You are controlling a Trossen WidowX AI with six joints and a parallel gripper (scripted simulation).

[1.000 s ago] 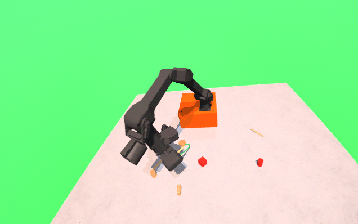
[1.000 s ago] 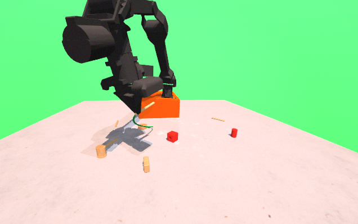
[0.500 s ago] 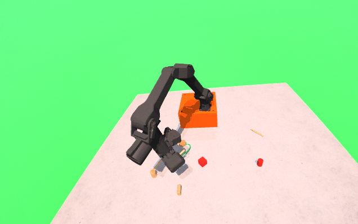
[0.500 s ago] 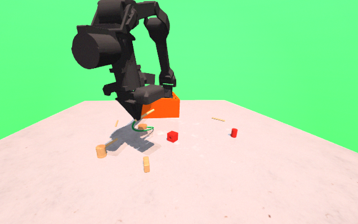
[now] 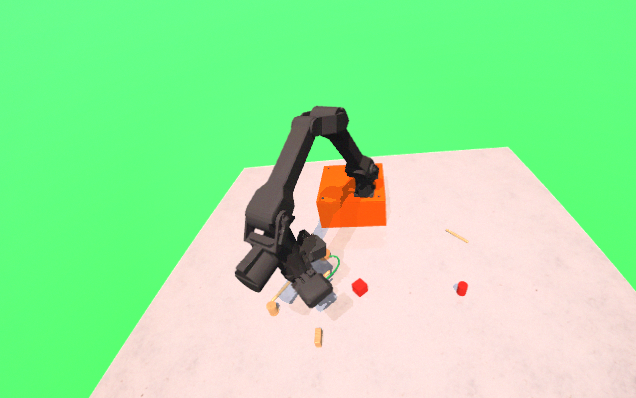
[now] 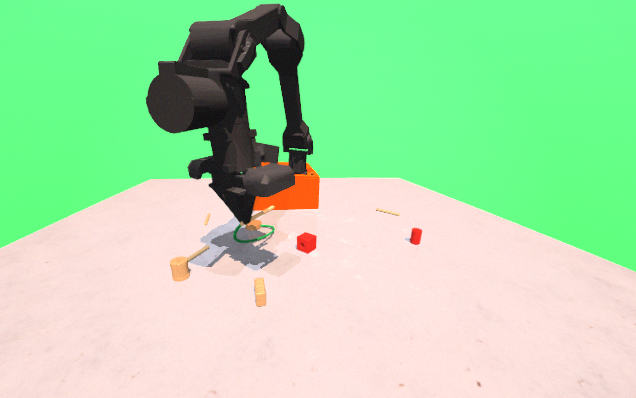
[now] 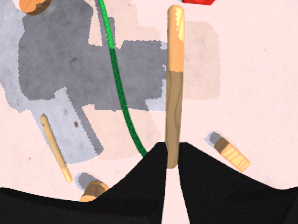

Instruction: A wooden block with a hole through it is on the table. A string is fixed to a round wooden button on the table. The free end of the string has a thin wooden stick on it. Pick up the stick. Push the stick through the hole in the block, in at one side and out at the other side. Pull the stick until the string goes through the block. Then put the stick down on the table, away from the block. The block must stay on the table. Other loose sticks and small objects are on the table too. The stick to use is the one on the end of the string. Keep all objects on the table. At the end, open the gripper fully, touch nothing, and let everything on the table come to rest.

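My gripper tip is now 8 cm short of the small wooden block, 3 cm to the right of it and 8 cm above it. From my gripper tip the other things lie so: thin wooden stick: 1 cm behind, 1 cm to the left; red cube: 7 cm behind, 11 cm to the left, 7 cm below; wooden cylinder: 2 cm ahead, 11 cm to the right, 7 cm below.
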